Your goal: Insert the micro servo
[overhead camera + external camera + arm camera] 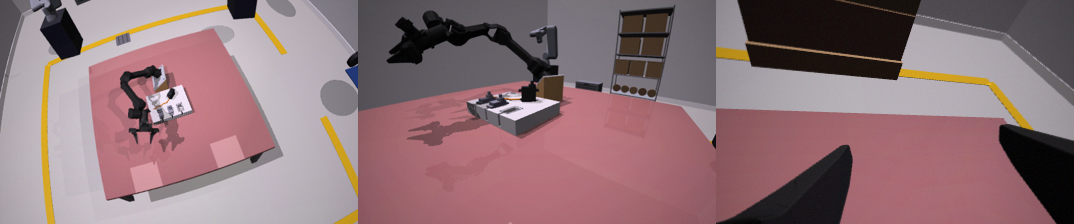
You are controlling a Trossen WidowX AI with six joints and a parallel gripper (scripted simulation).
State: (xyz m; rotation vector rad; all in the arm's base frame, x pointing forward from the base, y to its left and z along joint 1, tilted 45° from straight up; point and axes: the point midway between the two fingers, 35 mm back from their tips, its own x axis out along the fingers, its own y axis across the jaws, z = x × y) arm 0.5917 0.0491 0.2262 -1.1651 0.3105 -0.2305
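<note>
My gripper tip is 42 cm past the white deck block, 21 cm above it and 16 cm to the right of it.
</note>
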